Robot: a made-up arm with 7 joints.
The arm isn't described. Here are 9 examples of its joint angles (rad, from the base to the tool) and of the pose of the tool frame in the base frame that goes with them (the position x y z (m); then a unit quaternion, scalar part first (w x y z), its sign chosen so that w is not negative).
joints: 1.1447 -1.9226 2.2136 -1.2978 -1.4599 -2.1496 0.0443
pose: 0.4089 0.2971 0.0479 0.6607 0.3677 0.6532 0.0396
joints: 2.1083 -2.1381 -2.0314 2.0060 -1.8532 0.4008 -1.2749
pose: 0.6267 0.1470 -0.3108 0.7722 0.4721 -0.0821 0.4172
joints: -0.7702 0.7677 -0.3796 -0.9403 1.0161 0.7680 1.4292
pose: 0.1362 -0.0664 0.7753 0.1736 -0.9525 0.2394 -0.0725
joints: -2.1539 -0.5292 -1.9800 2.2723 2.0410 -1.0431 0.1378
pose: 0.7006 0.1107 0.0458 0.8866 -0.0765 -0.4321 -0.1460
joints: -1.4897 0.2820 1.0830 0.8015 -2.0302 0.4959 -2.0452
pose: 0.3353 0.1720 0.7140 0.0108 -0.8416 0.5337 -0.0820
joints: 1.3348 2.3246 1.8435 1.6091 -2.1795 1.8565 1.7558
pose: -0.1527 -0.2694 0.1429 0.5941 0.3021 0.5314 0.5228
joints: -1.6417 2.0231 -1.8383 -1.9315 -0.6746 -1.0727 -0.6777
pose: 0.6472 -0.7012 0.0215 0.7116 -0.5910 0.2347 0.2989
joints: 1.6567 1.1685 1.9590 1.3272 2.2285 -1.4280 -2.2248
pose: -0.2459 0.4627 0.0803 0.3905 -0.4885 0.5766 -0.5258
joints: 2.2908 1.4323 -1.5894 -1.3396 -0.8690 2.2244 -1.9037
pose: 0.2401 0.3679 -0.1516 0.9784 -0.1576 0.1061 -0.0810
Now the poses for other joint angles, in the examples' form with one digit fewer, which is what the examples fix.
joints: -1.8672 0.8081 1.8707 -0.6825 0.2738 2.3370 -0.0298
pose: 0.117 0.606 0.600 0.723 0.673 -0.099 -0.120
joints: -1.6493 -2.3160 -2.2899 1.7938 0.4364 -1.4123 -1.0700
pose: 0.605 -0.757 0.285 0.088 0.035 -0.704 -0.704
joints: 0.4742 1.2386 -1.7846 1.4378 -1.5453 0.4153 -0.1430
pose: 0.247 0.068 -0.215 0.638 0.439 -0.299 -0.557
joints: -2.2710 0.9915 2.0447 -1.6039 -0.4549 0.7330 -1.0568
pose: 0.279 0.158 -0.146 0.616 0.187 -0.440 -0.627
